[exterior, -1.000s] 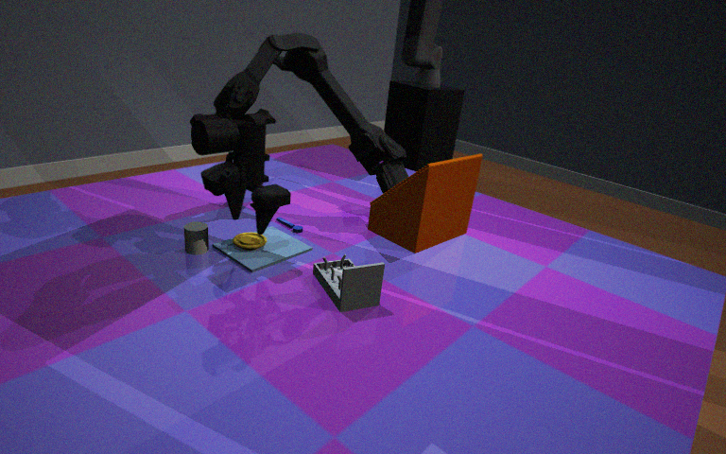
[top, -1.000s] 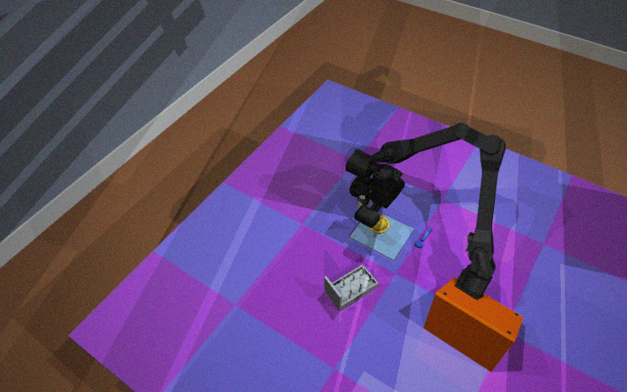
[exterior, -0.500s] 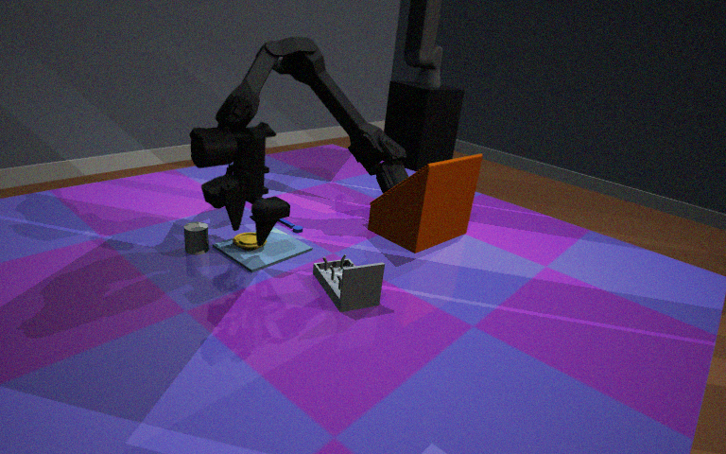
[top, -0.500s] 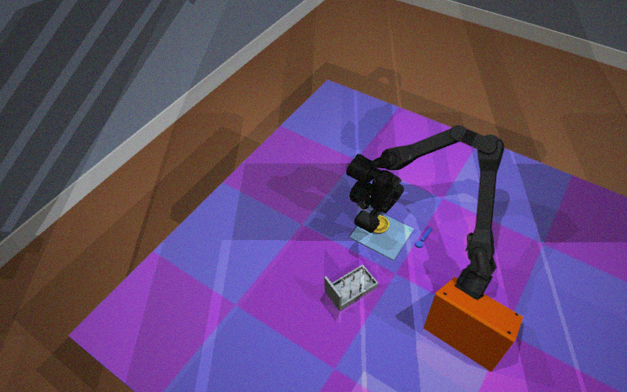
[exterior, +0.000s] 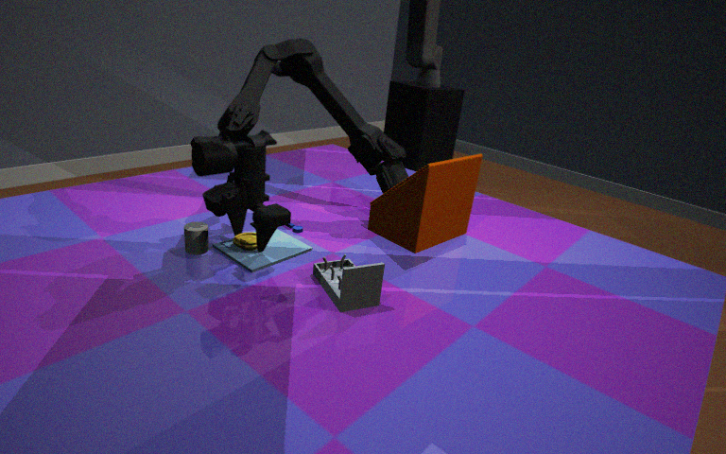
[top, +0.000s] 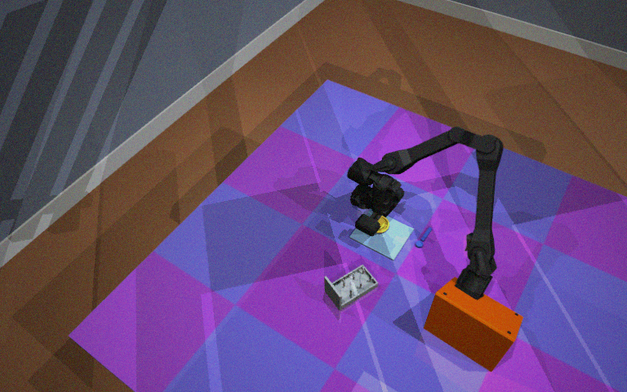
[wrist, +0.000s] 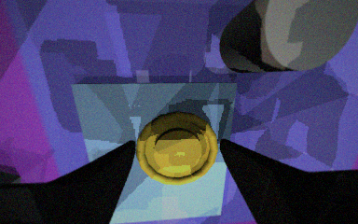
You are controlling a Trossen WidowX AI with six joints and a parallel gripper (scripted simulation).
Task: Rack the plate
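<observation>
The grey dish rack lies 220 mm to the left of my gripper tip, 80 mm behind it and 10 mm above it. From my gripper tip the other things lie so: blue spoon: 130 mm behind, 50 mm to the right, 10 mm below; yellow plate: 10 mm above; cup: 90 mm ahead, 40 mm to the right, 20 mm above.
</observation>
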